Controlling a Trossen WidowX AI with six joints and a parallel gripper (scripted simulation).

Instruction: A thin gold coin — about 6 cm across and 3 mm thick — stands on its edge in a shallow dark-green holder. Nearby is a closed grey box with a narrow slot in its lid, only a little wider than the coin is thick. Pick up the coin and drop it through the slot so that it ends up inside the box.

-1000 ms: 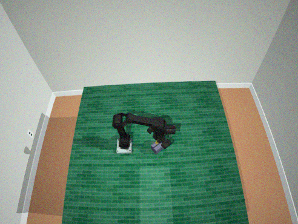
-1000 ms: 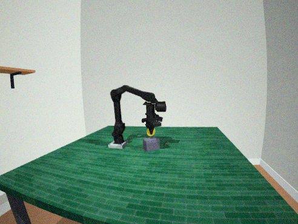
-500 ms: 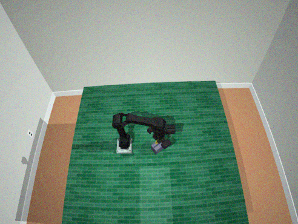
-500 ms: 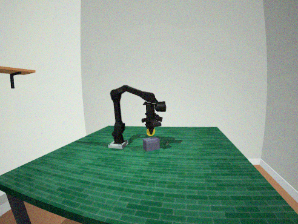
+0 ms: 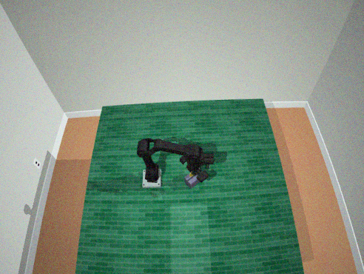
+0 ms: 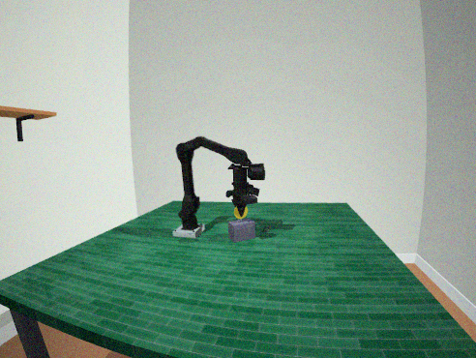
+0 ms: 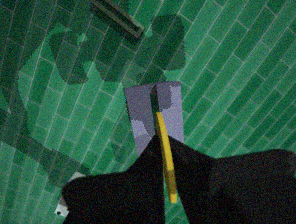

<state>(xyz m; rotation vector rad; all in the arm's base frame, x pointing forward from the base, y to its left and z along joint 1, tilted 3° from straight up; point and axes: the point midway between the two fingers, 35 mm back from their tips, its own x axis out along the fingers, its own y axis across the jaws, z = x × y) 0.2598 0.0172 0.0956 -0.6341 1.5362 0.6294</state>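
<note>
Right now my gripper tip is 20 mm below the coin.
</note>
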